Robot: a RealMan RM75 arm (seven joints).
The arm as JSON. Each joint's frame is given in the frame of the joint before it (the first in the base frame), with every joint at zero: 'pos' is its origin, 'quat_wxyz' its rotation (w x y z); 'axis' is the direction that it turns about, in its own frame. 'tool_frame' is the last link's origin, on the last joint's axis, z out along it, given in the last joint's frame.
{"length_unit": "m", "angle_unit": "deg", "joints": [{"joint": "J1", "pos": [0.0, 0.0, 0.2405], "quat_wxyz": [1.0, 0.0, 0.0, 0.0], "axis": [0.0, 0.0, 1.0]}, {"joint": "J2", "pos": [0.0, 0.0, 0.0], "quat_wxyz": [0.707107, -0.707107, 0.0, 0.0], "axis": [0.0, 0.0, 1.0]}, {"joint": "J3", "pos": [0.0, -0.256, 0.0], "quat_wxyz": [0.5, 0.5, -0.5, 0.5], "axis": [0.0, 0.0, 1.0]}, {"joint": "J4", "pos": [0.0, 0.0, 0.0], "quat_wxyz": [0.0, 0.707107, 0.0, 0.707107], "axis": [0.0, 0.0, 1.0]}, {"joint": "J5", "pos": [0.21, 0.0, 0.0], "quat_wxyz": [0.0, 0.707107, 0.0, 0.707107], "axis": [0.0, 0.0, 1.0]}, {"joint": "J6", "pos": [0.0, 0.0, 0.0], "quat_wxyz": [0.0, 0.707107, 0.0, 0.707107], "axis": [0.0, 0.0, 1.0]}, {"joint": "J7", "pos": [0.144, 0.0, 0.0], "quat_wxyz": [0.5, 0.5, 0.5, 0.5], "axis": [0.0, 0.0, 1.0]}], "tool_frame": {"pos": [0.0, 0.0, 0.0], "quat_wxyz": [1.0, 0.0, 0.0, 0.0]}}
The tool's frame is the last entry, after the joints.
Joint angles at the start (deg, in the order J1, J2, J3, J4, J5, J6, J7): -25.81 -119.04 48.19 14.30 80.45 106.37 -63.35
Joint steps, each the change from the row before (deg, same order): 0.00 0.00 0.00 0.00 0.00 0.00 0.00; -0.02 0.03 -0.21 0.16 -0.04 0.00 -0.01; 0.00 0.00 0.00 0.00 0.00 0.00 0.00; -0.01 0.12 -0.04 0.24 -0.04 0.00 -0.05; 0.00 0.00 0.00 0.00 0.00 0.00 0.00; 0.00 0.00 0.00 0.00 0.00 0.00 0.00; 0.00 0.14 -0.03 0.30 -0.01 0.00 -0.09; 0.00 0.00 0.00 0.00 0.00 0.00 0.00; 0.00 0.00 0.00 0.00 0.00 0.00 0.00; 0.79 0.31 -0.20 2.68 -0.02 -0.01 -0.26; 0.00 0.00 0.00 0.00 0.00 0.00 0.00; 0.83 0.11 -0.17 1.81 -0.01 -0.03 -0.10; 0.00 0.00 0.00 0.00 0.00 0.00 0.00
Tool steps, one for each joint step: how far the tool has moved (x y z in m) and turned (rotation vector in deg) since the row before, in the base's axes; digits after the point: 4 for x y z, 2 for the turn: 0.0000 0.0000 0.0000 0.00 0.00 0.00; 0.0000 0.0008 0.0010 0.30 -0.01 -0.01; 0.0000 0.0000 0.0000 0.00 0.00 0.00; -0.0002 0.0008 0.0014 0.22 0.16 -0.11; 0.0000 0.0000 0.0000 0.00 0.00 0.00; 0.0000 0.0000 0.0000 0.00 0.00 0.00; -0.0003 0.0009 0.0016 0.20 0.21 -0.14; 0.0000 0.0000 0.0000 0.00 0.00 0.00; 0.0000 0.0000 0.0000 0.00 0.00 0.00; -0.0023 0.0022 0.0082 1.72 1.32 -0.73; 0.0000 0.0000 0.0000 0.00 0.00 0.00; -0.0026 0.0000 0.0050 1.20 0.85 -0.20; 0.0000 0.0000 0.0000 0.00 0.00 0.00
